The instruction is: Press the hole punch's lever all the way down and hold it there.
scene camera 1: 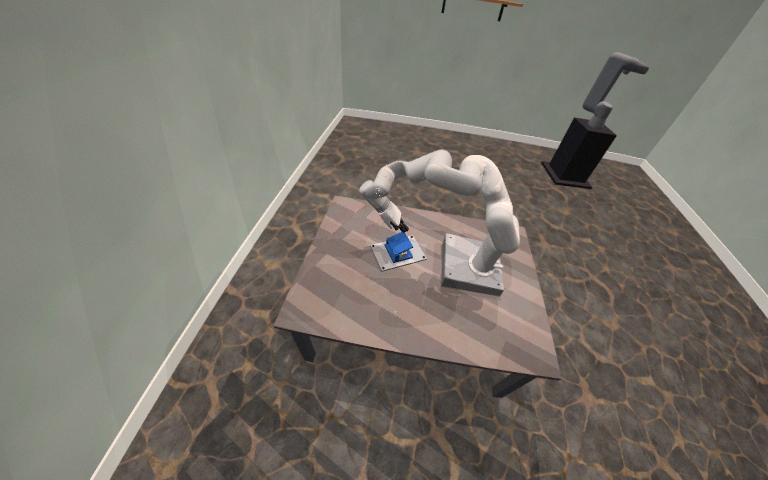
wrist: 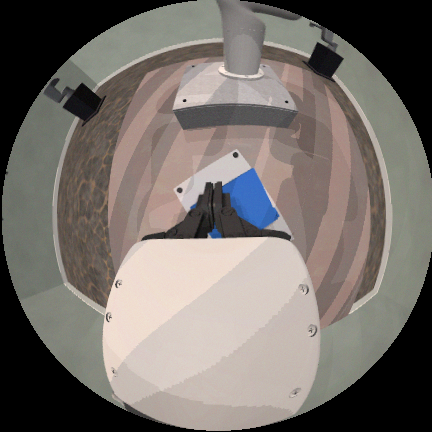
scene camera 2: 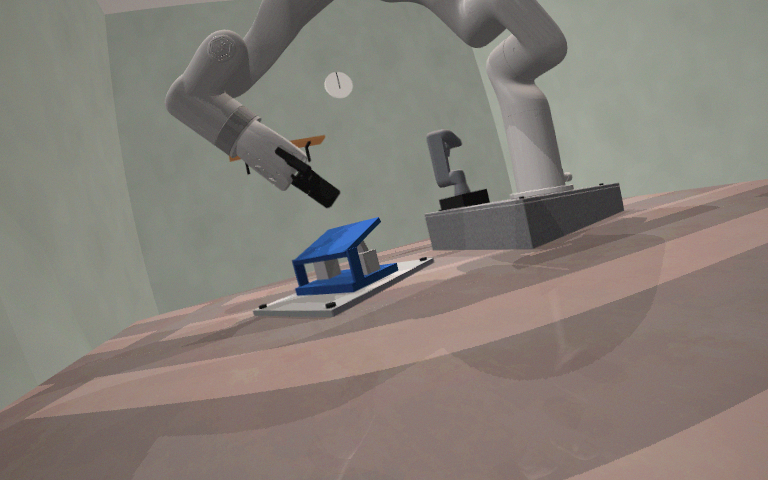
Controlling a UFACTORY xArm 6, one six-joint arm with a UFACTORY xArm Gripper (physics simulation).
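Frame: origin at the arm's base, x back, y right, z up, level; metres.
Where they show: gripper, fingertip midpoint: (scene camera 1: 406, 230) (wrist: 214, 193) (scene camera 2: 334, 200); arm's base at its link origin: (scene camera 1: 480, 265) (wrist: 240, 71) (scene camera 2: 541, 194).
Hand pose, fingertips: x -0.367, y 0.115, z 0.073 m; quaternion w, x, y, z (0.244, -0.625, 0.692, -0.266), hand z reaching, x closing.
Observation:
Things, the pixels of their top centre, and the offset from my fingertips. "spot": a spot on its surface instead. Level surfaces: height alone.
- blue hole punch at a spot on its surface: (scene camera 2: 355, 280) spot: dx -0.038, dy -0.098, dz -0.114 m
- light plate at its top centre: (scene camera 2: 346, 280) (wrist: 234, 213) (scene camera 1: 398, 251) dx -0.023, dy -0.026, dz -0.124 m
- striped table at its surface level: dz -0.136 m
The blue hole punch (scene camera 1: 399, 247) (scene camera 2: 355, 280) (wrist: 255, 197) is fixed on a light plate (scene camera 1: 385, 263) (scene camera 2: 294, 310) (wrist: 210, 172) with dark screws at its corners. Its flat blue lever (scene camera 1: 399, 241) (scene camera 2: 338, 238) is tilted up, with its raised edge toward the robot's base, and light grey blocks show beneath it. My gripper (scene camera 1: 403, 228) (scene camera 2: 334, 199) (wrist: 214, 193) is shut and empty. Its black fingers point obliquely down, and in scene camera 2 a gap shows between the fingertips and the lever. In the wrist view the fingers hide part of the hole punch.
The robot's grey base block (scene camera 1: 467, 277) (scene camera 2: 481, 232) (wrist: 235, 117) stands beside the plate on the striped table (scene camera 1: 362, 322) (scene camera 2: 396, 362). A second grey arm on a black pedestal (scene camera 1: 582, 151) stands on the floor farther off. An orange shelf (scene camera 1: 498, 2) is on the wall.

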